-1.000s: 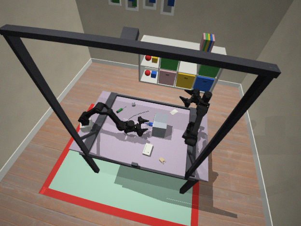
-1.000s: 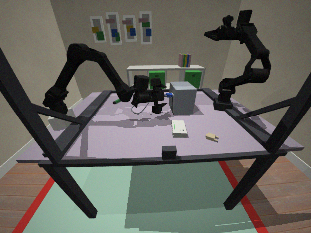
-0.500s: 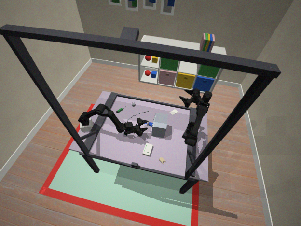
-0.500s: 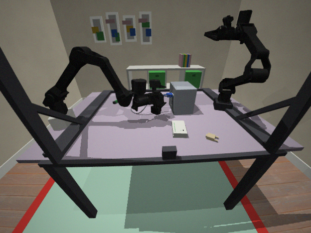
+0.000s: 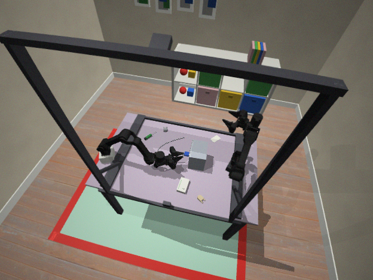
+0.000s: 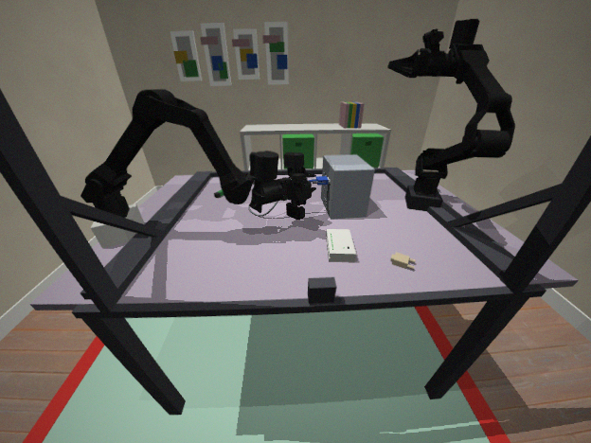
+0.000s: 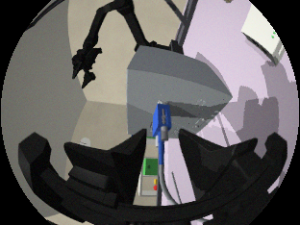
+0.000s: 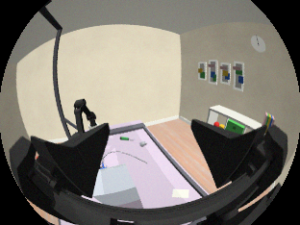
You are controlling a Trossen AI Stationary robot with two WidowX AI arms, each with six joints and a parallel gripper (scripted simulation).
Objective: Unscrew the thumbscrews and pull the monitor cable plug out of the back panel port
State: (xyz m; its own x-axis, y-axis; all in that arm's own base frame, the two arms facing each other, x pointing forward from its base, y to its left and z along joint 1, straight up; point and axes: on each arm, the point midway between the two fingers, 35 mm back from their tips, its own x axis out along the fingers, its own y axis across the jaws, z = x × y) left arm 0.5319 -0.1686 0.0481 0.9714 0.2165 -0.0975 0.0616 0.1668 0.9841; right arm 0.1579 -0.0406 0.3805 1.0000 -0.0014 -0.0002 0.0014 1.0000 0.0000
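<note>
Now: the blue plug 5 cm to the right of my left hand, 3 cm ahead of it and 1 cm below it. Round my left hand: back panel (8 cm to the right, 5 cm ahead, 3 cm below); then grey box (14 cm to the right, 5 cm ahead, 4 cm below); then white device (17 cm behind, 10 cm below, 5 cm to the right).
</note>
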